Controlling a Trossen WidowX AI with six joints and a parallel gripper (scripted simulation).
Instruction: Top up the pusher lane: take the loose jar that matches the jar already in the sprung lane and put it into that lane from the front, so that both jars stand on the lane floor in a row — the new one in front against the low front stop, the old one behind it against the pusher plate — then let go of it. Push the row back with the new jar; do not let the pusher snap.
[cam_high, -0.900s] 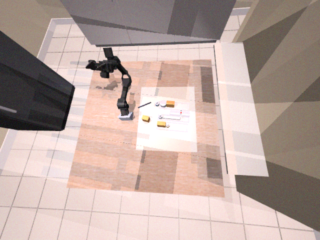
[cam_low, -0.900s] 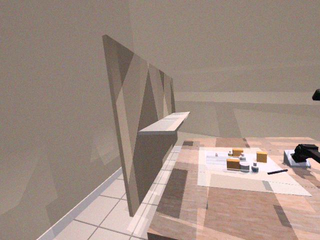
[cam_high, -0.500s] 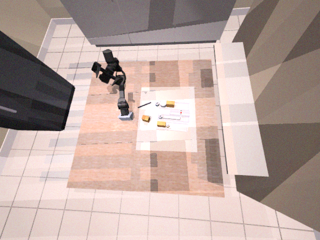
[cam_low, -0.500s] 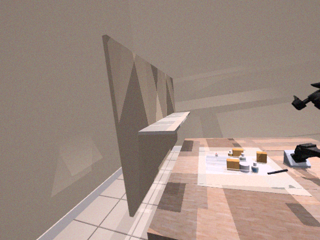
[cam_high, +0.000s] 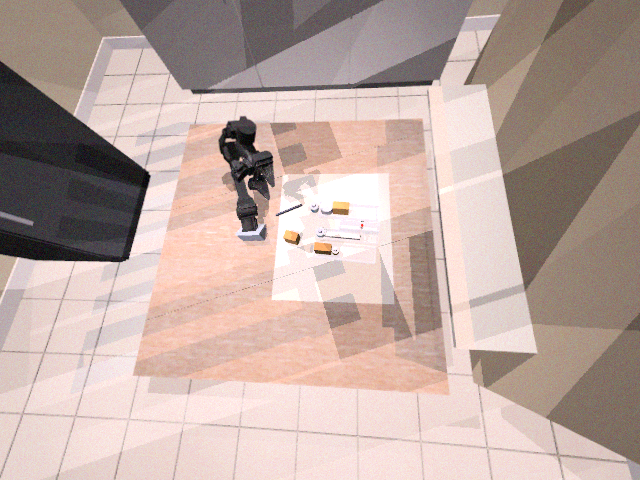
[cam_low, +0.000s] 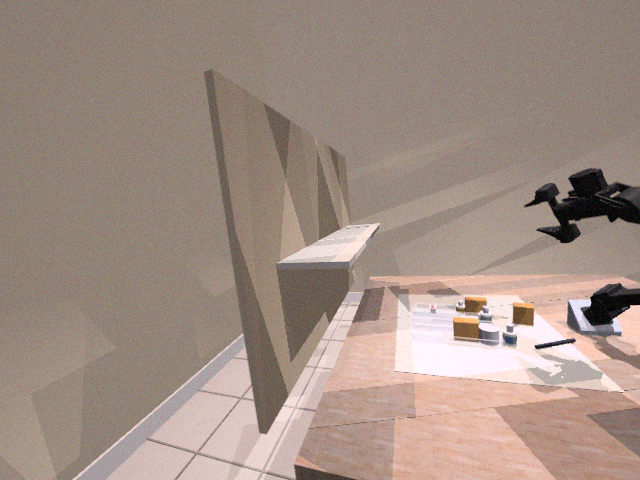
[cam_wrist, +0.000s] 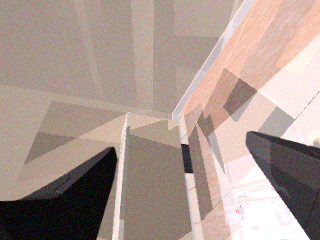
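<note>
My gripper tip is now 1 cm past the black stick, 12 cm to the right of it and 40 cm above it. Also, from my gripper tip: red mark (32 cm ahead, 3 cm to the right, 33 cm below); clear pusher lane (28 cm ahead, 4 cm to the right, 38 cm below); wall shelf (64 cm ahead, 9 cm to the right, 4 cm below).
</note>
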